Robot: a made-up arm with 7 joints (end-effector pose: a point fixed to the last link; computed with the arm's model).
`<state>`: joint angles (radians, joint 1 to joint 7).
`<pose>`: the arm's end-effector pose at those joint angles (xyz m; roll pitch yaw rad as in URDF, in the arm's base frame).
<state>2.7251 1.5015 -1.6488 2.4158 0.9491 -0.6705 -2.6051</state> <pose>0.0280 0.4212 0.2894 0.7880 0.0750 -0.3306</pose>
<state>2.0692 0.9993 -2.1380 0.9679 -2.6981 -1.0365 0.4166</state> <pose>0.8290 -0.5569 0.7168 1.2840 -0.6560 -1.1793</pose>
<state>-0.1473 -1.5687 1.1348 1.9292 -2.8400 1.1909 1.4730</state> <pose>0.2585 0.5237 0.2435 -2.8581 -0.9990 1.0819</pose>
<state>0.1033 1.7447 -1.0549 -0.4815 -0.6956 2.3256 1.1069</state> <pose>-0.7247 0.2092 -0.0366 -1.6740 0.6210 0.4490</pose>
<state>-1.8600 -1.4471 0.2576 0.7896 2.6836 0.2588 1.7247</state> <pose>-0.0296 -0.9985 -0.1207 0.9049 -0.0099 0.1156</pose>
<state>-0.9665 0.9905 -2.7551 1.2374 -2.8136 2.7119 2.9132</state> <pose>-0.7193 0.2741 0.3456 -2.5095 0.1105 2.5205</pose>
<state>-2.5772 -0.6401 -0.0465 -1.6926 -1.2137 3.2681 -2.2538</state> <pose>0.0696 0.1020 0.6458 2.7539 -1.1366 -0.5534</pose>
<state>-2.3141 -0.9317 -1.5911 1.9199 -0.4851 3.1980 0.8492</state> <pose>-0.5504 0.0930 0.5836 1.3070 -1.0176 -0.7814</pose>
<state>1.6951 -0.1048 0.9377 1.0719 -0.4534 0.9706 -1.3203</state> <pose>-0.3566 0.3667 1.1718 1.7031 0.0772 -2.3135</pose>
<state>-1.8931 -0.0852 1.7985 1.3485 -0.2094 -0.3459 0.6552</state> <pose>0.5945 -0.2005 0.8521 2.9833 0.0081 -0.8060</pose>
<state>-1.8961 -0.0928 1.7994 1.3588 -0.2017 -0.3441 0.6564</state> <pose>0.5946 -0.2051 0.8443 2.9902 0.0225 -0.8063</pose>
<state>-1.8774 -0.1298 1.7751 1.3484 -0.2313 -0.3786 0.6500</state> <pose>0.5831 -0.2338 0.8475 2.9851 0.0445 -0.8172</pose>
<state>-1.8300 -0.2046 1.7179 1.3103 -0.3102 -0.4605 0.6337</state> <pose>0.5577 -0.2963 0.8578 2.9611 0.0830 -0.8466</pose>
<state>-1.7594 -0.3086 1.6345 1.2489 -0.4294 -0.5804 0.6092</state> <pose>0.5234 -0.3889 0.8592 2.9139 0.1489 -0.9014</pose>
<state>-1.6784 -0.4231 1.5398 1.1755 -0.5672 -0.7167 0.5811</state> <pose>0.4891 -0.4933 0.8395 2.8412 0.2419 -0.9823</pose>
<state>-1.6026 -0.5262 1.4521 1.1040 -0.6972 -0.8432 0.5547</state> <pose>0.4617 -0.5847 0.8045 2.7496 0.3398 -1.0788</pose>
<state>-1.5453 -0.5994 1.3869 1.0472 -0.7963 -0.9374 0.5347</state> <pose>0.4437 -0.6463 0.7728 2.6615 0.4120 -1.1685</pose>
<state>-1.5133 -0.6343 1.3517 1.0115 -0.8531 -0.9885 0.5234</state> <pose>0.4336 -0.6759 0.7591 2.6059 0.4426 -1.2265</pose>
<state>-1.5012 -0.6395 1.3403 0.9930 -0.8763 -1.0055 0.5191</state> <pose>0.4284 -0.6834 0.7625 2.5869 0.4410 -1.2499</pose>
